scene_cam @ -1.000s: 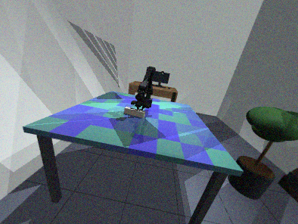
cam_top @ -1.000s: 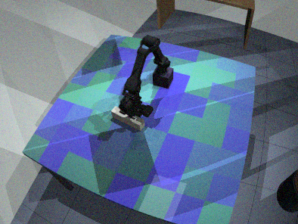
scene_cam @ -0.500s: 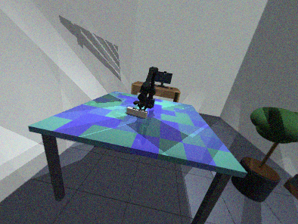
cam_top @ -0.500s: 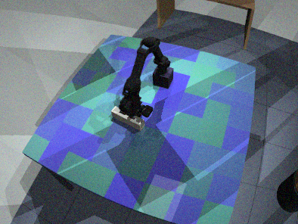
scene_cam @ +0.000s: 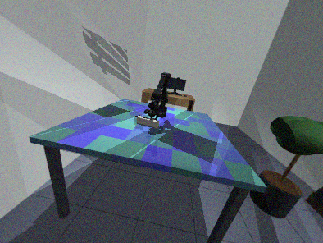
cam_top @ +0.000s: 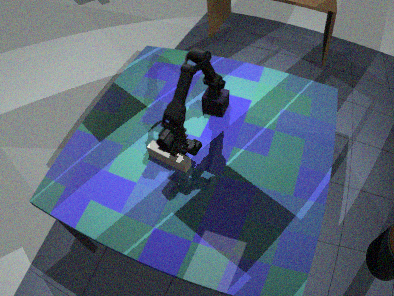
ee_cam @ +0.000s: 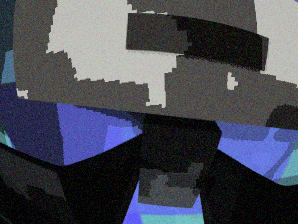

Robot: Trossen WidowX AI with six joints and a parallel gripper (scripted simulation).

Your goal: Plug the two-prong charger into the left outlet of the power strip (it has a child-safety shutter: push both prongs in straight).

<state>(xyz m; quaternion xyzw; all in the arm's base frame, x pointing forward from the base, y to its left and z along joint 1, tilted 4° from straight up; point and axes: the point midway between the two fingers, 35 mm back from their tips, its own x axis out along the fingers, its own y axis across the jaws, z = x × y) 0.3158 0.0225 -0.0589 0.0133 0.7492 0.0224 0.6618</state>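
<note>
My gripper tip is 2 cm short of the two-prong charger and 1 cm below it.
</note>
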